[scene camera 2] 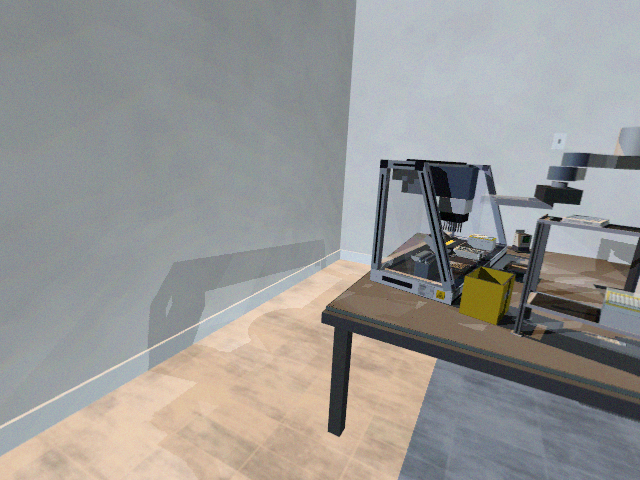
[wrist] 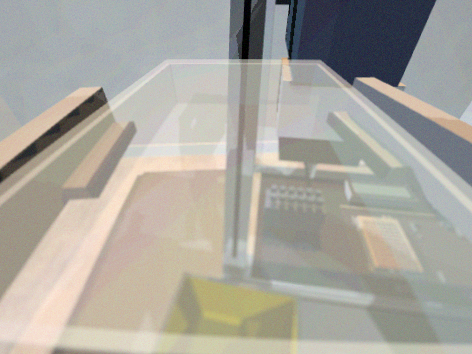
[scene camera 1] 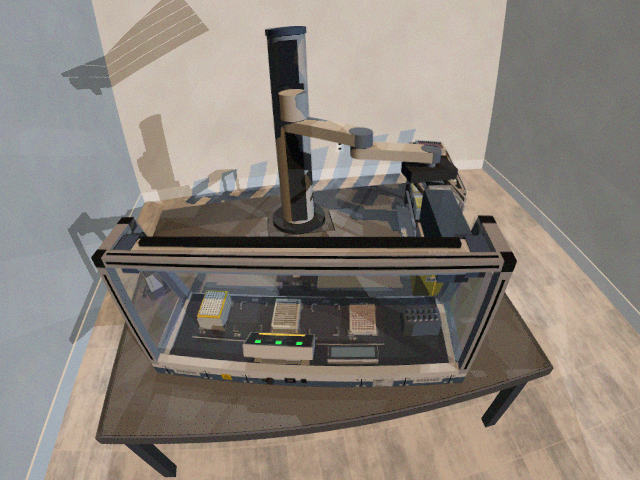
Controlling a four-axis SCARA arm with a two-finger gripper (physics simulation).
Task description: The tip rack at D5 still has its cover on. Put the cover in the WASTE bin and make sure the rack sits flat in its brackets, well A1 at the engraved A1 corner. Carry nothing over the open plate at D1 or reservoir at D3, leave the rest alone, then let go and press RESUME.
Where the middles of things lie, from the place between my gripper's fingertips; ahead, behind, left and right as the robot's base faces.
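There is a yellow waste bin (scene camera 2: 486,295) that sits 32 cm below my hand, 3 cm behind it and 1 cm to the left of it. The gantry head (scene camera 2: 456,210) is 6 cm below my hand, and I find it 10 cm to the right of my hand and 13 cm ahead of it.
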